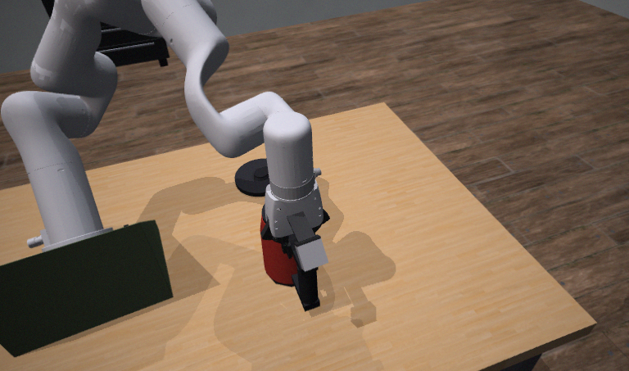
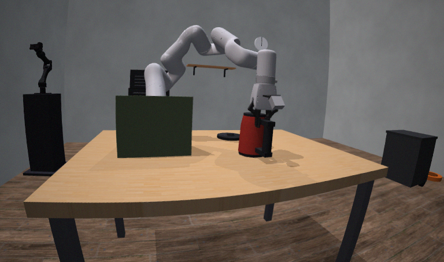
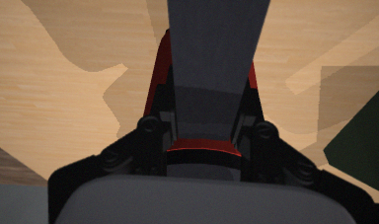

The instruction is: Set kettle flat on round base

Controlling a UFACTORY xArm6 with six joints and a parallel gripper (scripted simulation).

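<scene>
Now: the red kettle 4 cm to the left of my hand and 5 cm below it. Also, from my hand: round black base: 1 cm behind, 39 cm to the left, 14 cm below.
</scene>
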